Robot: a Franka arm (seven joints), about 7 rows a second.
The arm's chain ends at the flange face. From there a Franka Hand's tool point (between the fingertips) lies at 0.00 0.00 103.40 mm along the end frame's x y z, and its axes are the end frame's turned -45 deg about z.
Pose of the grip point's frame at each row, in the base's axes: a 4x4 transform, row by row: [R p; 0 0 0 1], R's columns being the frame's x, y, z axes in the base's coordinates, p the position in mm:
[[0.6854 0.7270 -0.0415 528.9], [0.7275 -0.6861 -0.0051 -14.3], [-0.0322 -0.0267 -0.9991 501.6], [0 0 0 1]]
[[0.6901 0.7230 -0.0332 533.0], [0.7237 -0.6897 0.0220 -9.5], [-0.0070 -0.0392 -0.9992 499.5], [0 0 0 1]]
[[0.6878 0.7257 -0.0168 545.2], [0.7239 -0.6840 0.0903 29.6], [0.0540 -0.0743 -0.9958 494.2], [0 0 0 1]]
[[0.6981 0.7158 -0.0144 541.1], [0.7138 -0.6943 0.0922 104.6], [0.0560 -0.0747 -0.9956 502.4], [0 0 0 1]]
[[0.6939 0.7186 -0.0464 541.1], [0.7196 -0.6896 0.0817 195.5], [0.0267 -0.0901 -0.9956 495.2], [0 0 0 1]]
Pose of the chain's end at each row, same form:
[[0.9987 0.0294 -0.0415 533.2], [0.0293 -0.9996 -0.0051 -13.8], [-0.0416 0.0039 -0.9991 604.9], [0 0 0 1]]
[[0.9992 0.0233 -0.0332 536.4], [0.0240 -0.9994 0.0220 -11.8], [-0.0327 -0.0228 -0.9992 602.8], [0 0 0 1]]
[[0.9995 0.0268 -0.0168 546.9], [0.0282 -0.9955 0.0903 20.3], [-0.0144 -0.0907 -0.9958 597.2], [0 0 0 1]]
[[0.9998 0.0125 -0.0144 542.6], [0.0138 -0.9957 0.0922 95.1], [-0.0132 -0.0924 -0.9956 605.3], [0 0 0 1]]
[[0.9988 0.0175 -0.0464 545.9], [0.0212 -0.9965 0.0817 187.1], [-0.0448 -0.0826 -0.9956 598.1], [0 0 0 1]]

